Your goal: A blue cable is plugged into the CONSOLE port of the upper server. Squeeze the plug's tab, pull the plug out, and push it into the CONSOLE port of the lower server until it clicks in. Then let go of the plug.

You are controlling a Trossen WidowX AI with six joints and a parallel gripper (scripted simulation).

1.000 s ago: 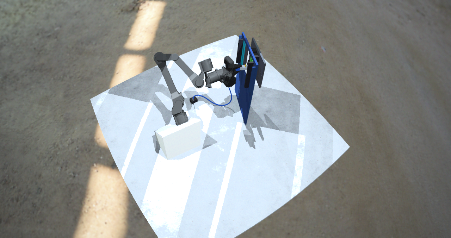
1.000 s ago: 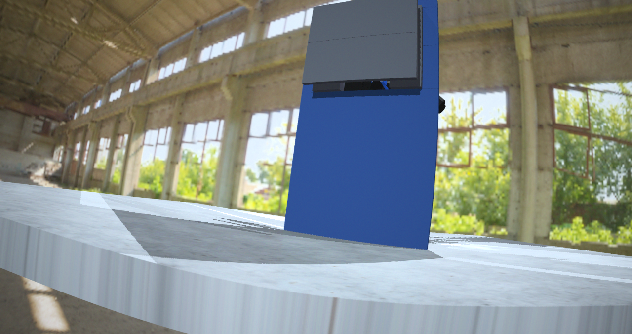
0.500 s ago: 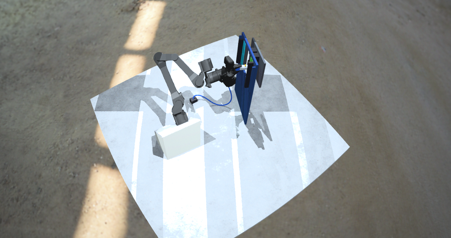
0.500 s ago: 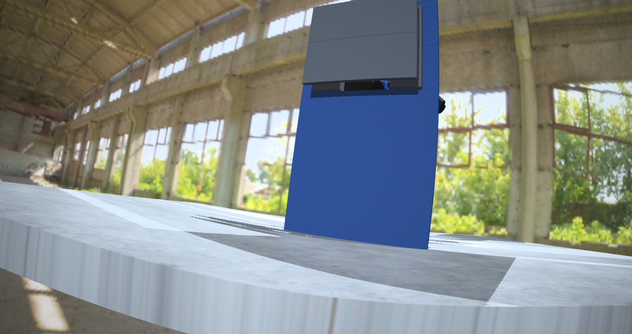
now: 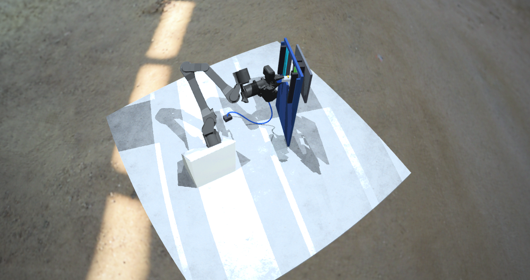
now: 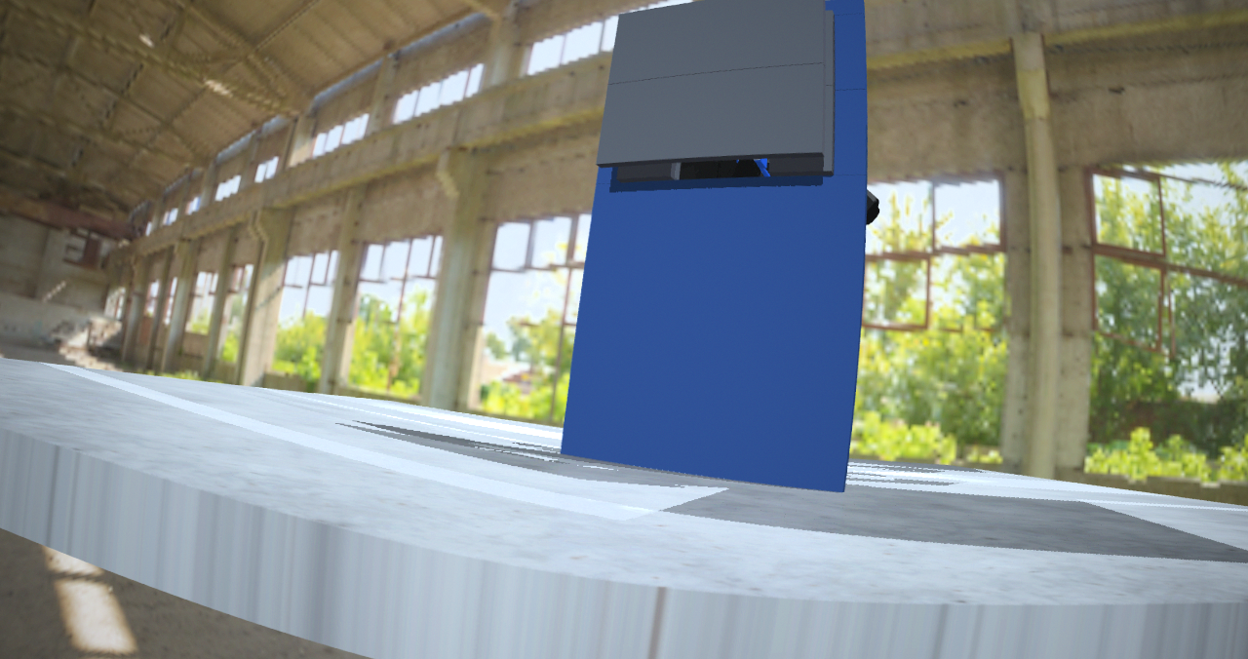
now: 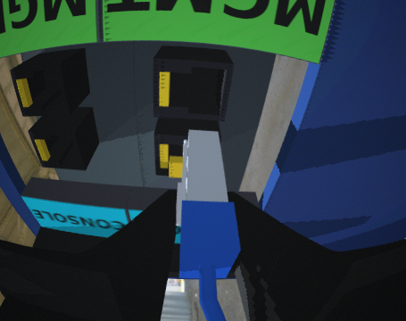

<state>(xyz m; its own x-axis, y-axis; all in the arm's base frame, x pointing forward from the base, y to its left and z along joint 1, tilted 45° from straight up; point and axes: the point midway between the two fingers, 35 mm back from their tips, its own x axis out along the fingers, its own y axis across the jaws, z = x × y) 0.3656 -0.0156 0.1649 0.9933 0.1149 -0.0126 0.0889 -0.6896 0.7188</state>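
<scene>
The blue cable plug lies right at my gripper tip. The rest, counted from my gripper tip: black block 31 cm below, 23 cm behind, 13 cm to the left.
</scene>
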